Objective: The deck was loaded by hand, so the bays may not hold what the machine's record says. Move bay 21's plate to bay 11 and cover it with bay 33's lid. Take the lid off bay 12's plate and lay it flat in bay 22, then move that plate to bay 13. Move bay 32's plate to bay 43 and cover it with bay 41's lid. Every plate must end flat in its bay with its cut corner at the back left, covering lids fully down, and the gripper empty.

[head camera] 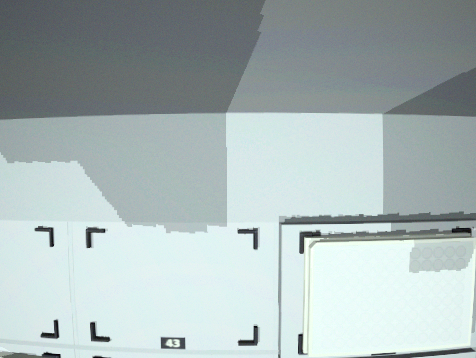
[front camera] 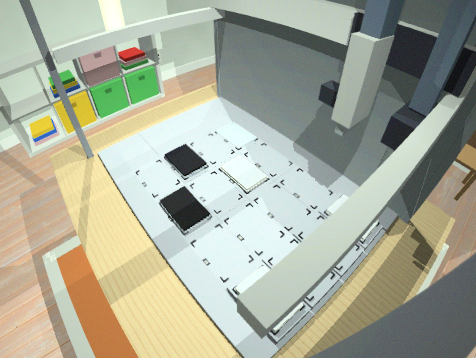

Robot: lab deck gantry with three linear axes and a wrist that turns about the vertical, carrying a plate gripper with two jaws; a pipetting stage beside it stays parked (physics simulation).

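Places are measured from the robot's base along level axes (x back, y right, z up), in millimetres.
Pixels of known places: robot's base, origin of its link: [front camera: 136, 172].
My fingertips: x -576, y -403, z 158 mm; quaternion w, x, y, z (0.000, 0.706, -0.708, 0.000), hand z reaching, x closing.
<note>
Ahead of a thing's pixels: the offset from my fingertips to its top centre. "spot": to the spot under its first point.
In the front view a black plate {dy +253, dx +512, dz -141 mm} [front camera: 185, 160] lies in bay 21, and another black plate {dy +360, dx +348, dz -141 mm} [front camera: 185, 209] with a pale edge lies in bay 12. A white plate {dy +146, dx +348, dz -144 mm} [front camera: 244, 172] lies in bay 32. A pale, thin lid {dy +39, dx +512, dz -150 mm} [front camera: 237, 135] lies flat in bay 41. Bays 11, 13, 22 and 33 show no plate or lid on them. Bay 43 {spot: dy +17, dx +166, dz -158 mm} [front camera: 315, 187] [head camera: 172, 285] is bare in both views. My gripper's jaws cannot be made out in either view; the front rail hides part of the machine.
A white plate {dy +39, dx +20, dz -129 mm} [head camera: 390, 295] sits in the raised nest right of bay 43, its cut corner at back left. The front rail [front camera: 350, 215] hides part of the right-hand nests. A pale column [front camera: 362, 80] hangs over the back right. A grey wall [front camera: 280, 90] stands behind the deck.
</note>
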